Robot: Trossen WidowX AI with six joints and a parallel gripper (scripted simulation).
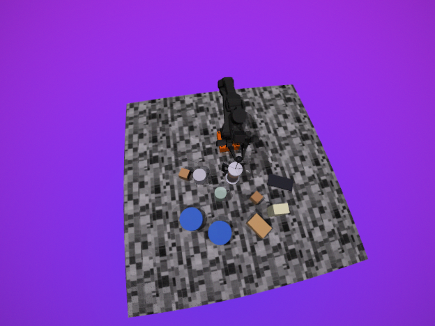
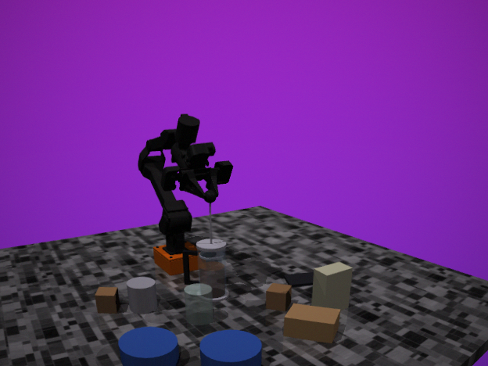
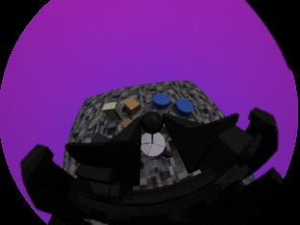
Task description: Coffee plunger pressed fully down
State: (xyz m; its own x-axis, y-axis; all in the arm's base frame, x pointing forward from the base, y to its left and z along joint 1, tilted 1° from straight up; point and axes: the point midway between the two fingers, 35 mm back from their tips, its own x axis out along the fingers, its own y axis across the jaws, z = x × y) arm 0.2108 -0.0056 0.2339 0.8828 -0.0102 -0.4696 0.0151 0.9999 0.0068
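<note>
Right now my gripper tip is 2 cm past the coffee press, 1 cm to the left of it and 14 cm above it. Also, from my gripper tip: grey cylinder: 3 cm behind, 19 cm to the right, 23 cm below; tan box: 29 cm ahead, 8 cm to the left, 24 cm below; cream block: 23 cm ahead, 20 cm to the left, 21 cm below.
</note>
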